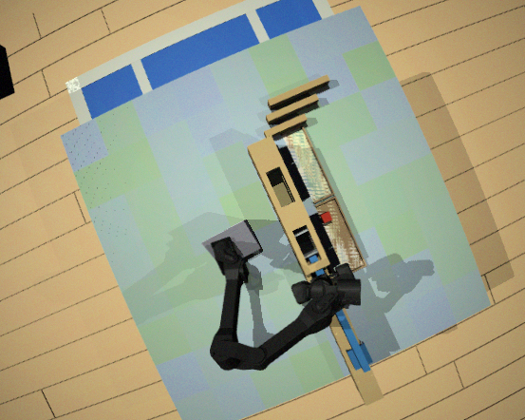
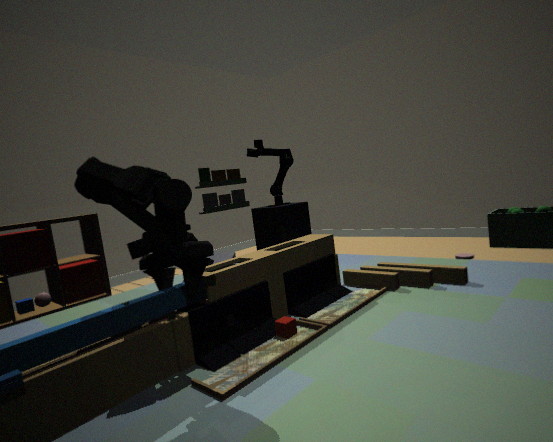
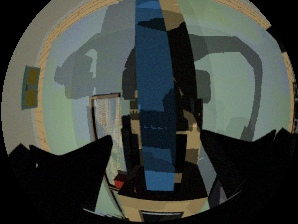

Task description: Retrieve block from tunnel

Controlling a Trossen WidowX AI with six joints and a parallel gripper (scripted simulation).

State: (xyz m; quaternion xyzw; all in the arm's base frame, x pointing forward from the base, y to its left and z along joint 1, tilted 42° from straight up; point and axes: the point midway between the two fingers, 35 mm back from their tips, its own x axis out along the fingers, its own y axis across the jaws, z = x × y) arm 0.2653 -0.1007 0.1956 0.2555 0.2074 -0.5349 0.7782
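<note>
My gripper tip is now 2 cm short of the tan covered tunnel, 3 cm to the right of it and 5 cm above it.
</note>
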